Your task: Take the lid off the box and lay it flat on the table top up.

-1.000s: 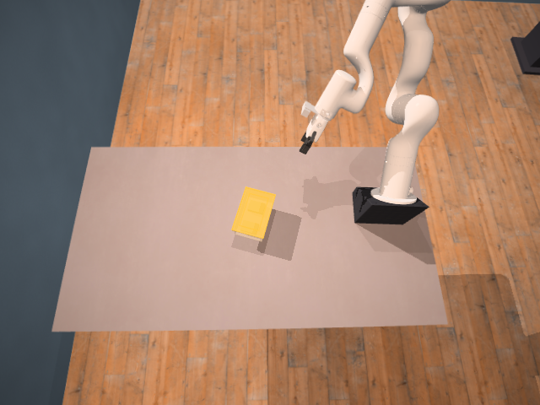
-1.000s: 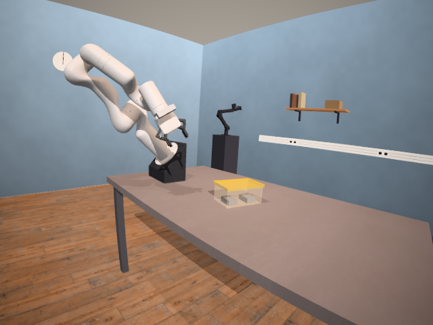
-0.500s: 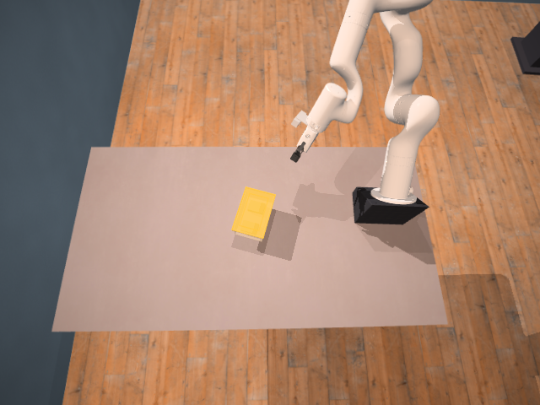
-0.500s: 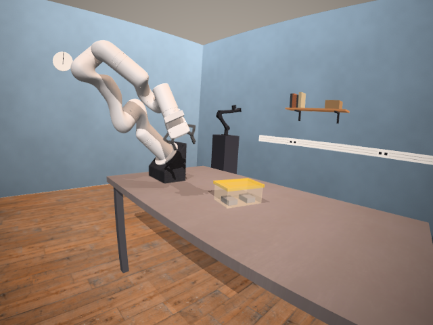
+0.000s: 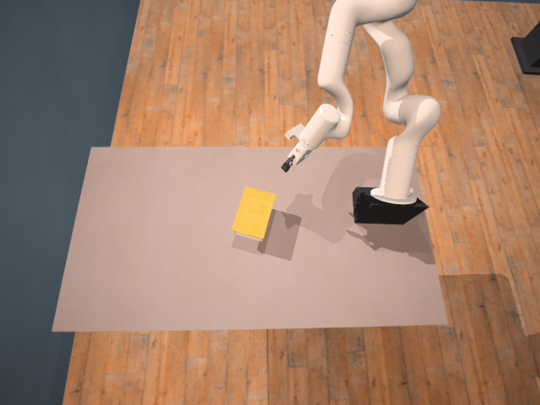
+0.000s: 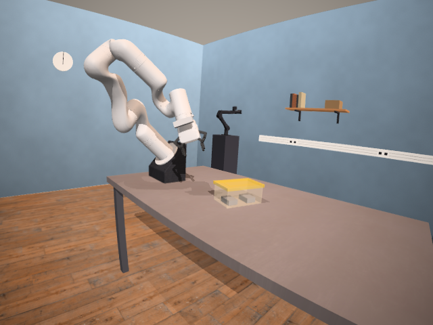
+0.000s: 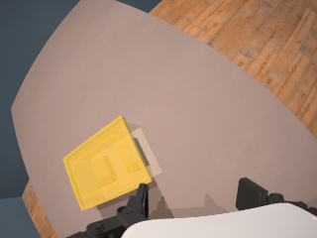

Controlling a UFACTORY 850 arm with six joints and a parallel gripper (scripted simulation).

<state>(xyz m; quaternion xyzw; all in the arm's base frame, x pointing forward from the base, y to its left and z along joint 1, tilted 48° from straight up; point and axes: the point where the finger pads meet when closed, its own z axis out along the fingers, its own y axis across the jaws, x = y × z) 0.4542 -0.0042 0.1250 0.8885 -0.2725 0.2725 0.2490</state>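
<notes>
Now: the yellow lid 150 mm ahead of my hand, 170 mm to the left of it and 140 mm below it. Also, from my hand: clear box 150 mm ahead, 170 mm to the left, 190 mm below.
</notes>
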